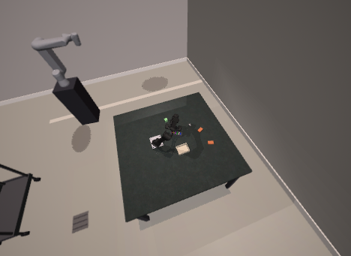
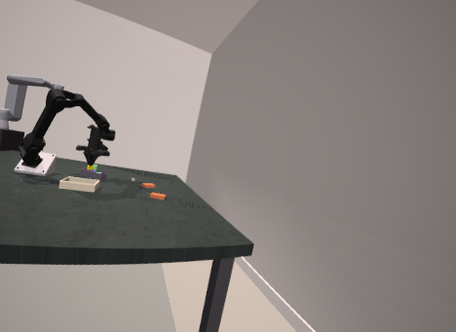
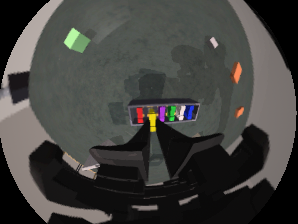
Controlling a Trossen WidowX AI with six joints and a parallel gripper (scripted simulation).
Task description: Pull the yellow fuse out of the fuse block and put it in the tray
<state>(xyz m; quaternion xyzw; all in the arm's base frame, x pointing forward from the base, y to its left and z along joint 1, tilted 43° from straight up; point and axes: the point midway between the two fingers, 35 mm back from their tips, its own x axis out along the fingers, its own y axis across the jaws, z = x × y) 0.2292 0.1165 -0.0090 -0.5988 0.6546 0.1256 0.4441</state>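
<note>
My gripper tip is 20 mm past the red fuse, 10 mm to the right of it and 40 mm above it. Also, from my gripper tip: yellow fuse: 10 mm below; beige tray: 50 mm ahead, 230 mm to the right, 60 mm below.
</note>
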